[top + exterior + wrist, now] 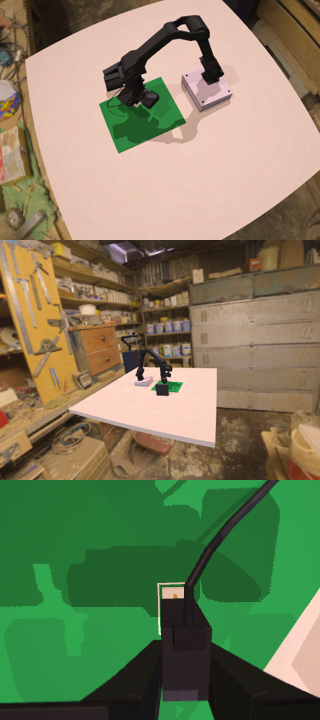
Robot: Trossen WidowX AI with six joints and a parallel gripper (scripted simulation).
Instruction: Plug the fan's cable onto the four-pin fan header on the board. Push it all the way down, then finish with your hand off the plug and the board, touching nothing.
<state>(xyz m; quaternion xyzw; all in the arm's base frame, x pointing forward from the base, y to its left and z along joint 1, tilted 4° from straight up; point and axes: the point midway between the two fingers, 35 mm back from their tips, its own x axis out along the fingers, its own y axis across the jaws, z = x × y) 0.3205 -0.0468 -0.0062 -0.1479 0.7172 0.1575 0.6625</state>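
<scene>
Right now my gripper tip is 4 cm above the white four-pin header and 1 cm short of it. The rest, counted from my gripper tip: dark plug (1 cm ahead, 1 cm above); green board (6 cm below, 4 cm to the left, 2 cm ahead); black fan (14 cm to the right, 3 cm ahead, 2 cm above).
</scene>
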